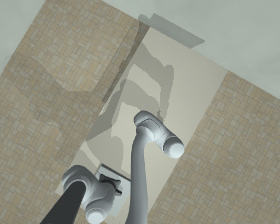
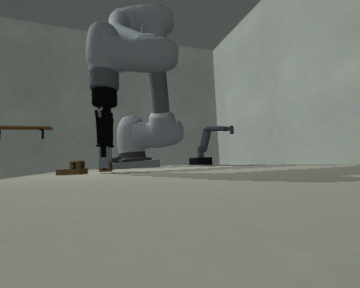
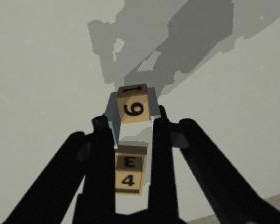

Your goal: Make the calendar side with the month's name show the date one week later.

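Now: hand 3 cm above the wooden cube. Round my hand: tray: 9 cm to the right, 7 cm behind, 4 cm below.
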